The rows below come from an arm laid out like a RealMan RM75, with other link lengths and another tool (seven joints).
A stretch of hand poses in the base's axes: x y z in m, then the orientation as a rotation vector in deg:
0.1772 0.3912 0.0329 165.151 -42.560 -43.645
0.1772 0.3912 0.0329 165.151 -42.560 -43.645
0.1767 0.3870 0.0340 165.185 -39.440 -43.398
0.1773 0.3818 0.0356 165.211 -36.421 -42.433
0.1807 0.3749 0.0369 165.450 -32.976 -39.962
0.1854 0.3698 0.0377 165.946 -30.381 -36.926
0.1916 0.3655 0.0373 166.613 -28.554 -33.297
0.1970 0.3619 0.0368 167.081 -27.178 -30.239
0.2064 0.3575 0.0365 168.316 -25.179 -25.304
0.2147 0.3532 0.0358 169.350 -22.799 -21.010
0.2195 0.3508 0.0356 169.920 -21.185 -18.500
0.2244 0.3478 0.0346 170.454 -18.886 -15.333
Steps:
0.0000 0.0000 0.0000 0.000 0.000 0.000
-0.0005 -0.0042 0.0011 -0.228 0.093 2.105
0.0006 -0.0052 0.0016 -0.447 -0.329 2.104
0.0034 -0.0069 0.0013 -0.739 -1.259 2.509
0.0047 -0.0051 0.0008 -0.587 -1.768 1.965
0.0062 -0.0043 -0.0004 -0.511 -2.258 1.477
0.0054 -0.0036 -0.0005 -0.447 -1.907 1.132
0.0094 -0.0044 -0.0003 -0.131 -3.245 1.630
0.0083 -0.0043 -0.0007 -0.039 -2.789 1.826
0.0048 -0.0024 -0.0002 -0.001 -1.617 1.207
0.0049 -0.0030 -0.0010 -0.118 -1.999 1.694

